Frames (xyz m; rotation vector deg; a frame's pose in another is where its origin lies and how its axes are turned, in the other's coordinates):
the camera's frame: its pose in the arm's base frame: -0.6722 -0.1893 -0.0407 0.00 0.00 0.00
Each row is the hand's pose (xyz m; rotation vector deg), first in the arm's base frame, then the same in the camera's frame.
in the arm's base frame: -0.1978 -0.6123 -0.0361 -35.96 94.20 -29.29
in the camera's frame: 0.4744 -0.4230 0.0046 -35.96 94.20 -29.29
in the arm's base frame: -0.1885 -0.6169 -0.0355 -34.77 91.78 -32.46
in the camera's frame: 0.4837 -0.4276 0.0052 -34.77 91.78 -32.46
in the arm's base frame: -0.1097 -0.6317 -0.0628 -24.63 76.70 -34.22
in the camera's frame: 0.5625 -0.4424 -0.0221 -24.63 76.70 -34.22
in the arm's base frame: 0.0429 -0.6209 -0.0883 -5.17 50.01 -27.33
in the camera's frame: 0.7151 -0.4316 -0.0476 -5.17 50.01 -27.33
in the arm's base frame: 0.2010 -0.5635 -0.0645 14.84 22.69 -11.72
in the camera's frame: 0.8732 -0.3742 -0.0238 14.84 22.69 -11.72
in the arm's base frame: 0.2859 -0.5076 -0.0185 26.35 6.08 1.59
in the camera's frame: 0.9581 -0.3183 0.0222 26.35 6.08 1.59
